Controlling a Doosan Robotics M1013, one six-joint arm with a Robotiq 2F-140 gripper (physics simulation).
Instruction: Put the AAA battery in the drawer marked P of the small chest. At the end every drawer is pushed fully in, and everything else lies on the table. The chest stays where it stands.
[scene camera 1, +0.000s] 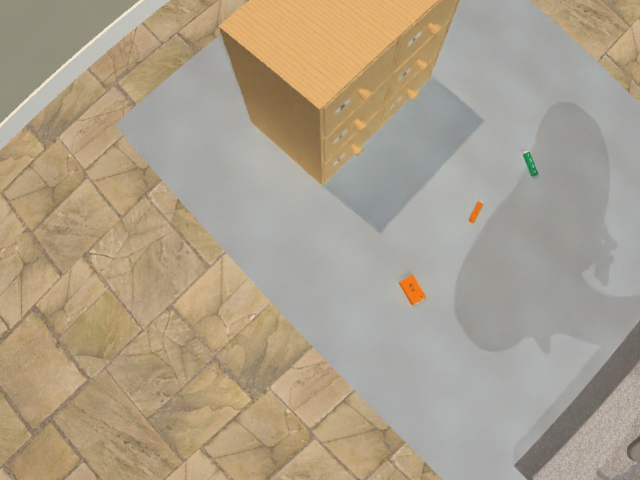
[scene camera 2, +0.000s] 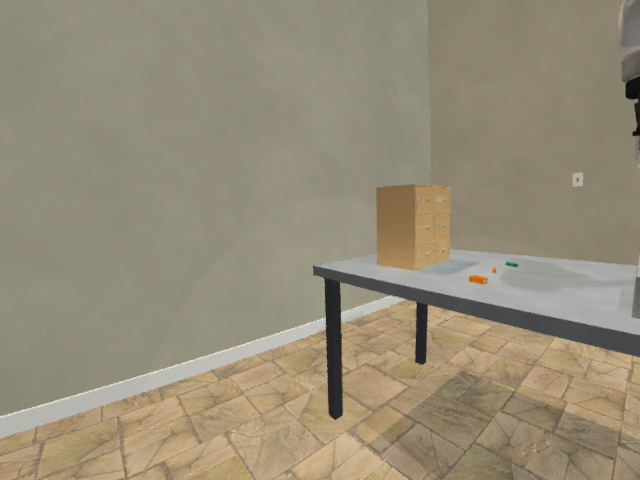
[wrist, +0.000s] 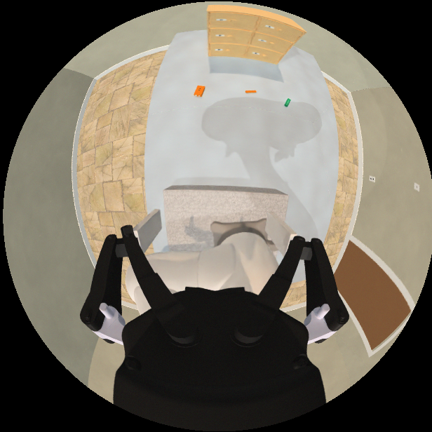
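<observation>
A slim orange cylinder (scene camera 1: 476, 211) (scene camera 2: 494, 270) (wrist: 251, 91), by its size the AAA battery, lies on the table in front of the chest. The small wooden chest (scene camera 1: 336, 46) (scene camera 2: 395, 227) (wrist: 243, 37) has two columns of three knobbed drawers, all looking pushed in. The small marks on its drawer labels are too blurred to read, so I cannot tell which is P. My gripper (wrist: 213, 219) is open and empty, high above and well away from the battery and chest. Part of it shows at the right edge in scene camera 2.
A thicker green cylinder (scene camera 1: 530, 163) (scene camera 2: 511, 264) (wrist: 287, 102) and an orange block (scene camera 1: 412, 289) (scene camera 2: 478, 279) (wrist: 199, 91) lie on the grey table (scene camera 1: 320, 289) (scene camera 2: 558, 294) (wrist: 175, 130), on either side of the slim cylinder. A speckled pedestal (scene camera 1: 594, 434) (wrist: 187, 205) stands under the arm.
</observation>
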